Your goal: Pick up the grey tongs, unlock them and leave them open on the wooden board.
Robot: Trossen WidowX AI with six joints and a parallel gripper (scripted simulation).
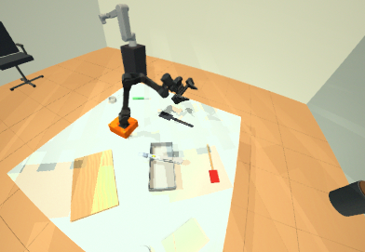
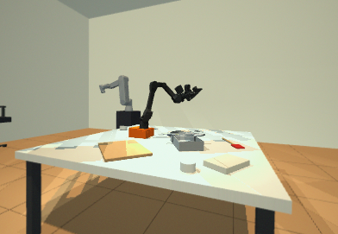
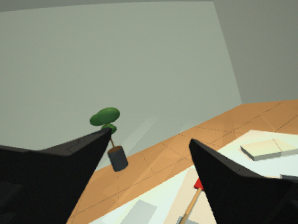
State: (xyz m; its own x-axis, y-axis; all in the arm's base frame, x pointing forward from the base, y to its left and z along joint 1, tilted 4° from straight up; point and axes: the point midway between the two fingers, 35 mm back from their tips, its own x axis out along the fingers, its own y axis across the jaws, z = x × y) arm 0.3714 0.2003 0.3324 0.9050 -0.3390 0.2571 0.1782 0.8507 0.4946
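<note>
Now: gripper tip 90 mm past the yellow lock piece, 300 mm to the left of it and 320 mm above it. From my gripper tip the other things lie so: grey roasting tin (30 mm behind, 310 mm to the right, 360 mm below); black spatula (160 mm behind, 110 mm to the left, 380 mm below); red spatula (270 mm ahead, 160 mm to the right, 380 mm below).
</note>
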